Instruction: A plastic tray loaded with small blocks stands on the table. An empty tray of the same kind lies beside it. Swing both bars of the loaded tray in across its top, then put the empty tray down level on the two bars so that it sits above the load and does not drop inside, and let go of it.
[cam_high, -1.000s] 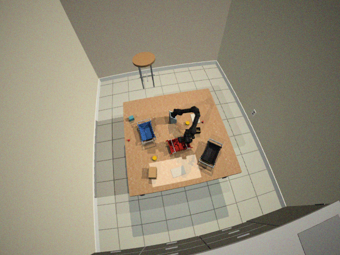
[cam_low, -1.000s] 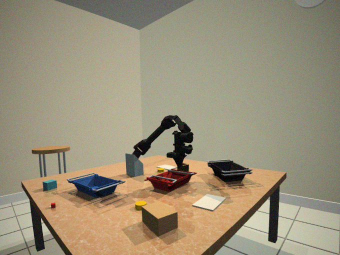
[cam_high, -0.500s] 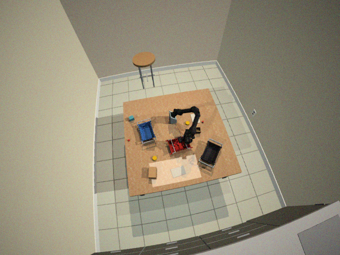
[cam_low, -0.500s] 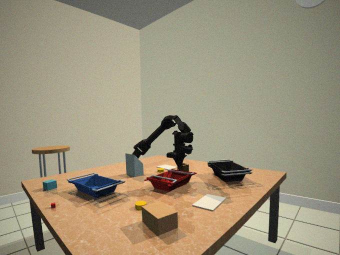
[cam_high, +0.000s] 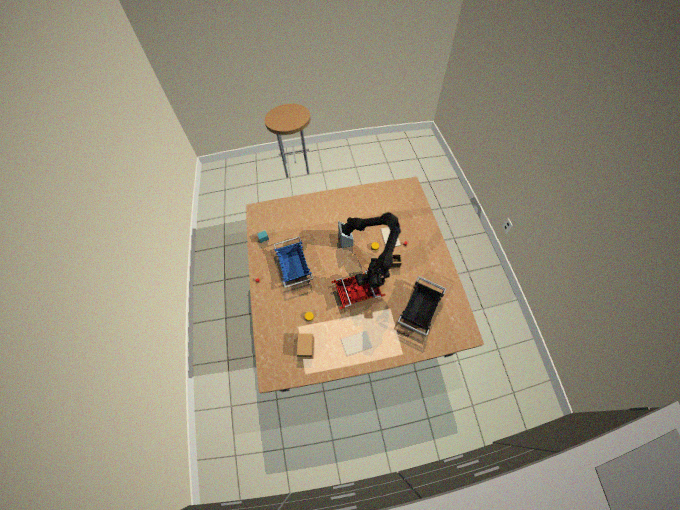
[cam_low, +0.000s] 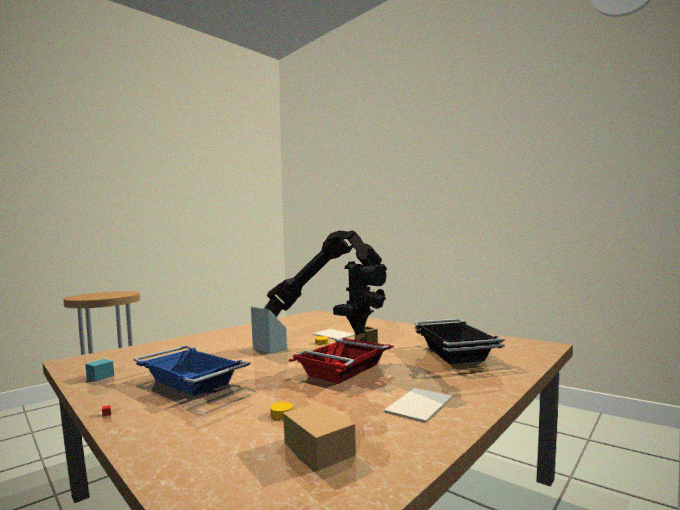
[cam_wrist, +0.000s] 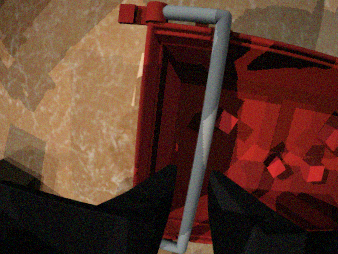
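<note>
The blue tray is 460 mm to the right of my gripper tip, 190 mm behind it and 50 mm below it. Round my gripper tip: teal block: 670 mm to the right, 410 mm behind, 70 mm below; then small red cube: 690 mm to the right, 100 mm behind, 80 mm below; then tan box: 400 mm to the right, 330 mm ahead, 60 mm below.
</note>
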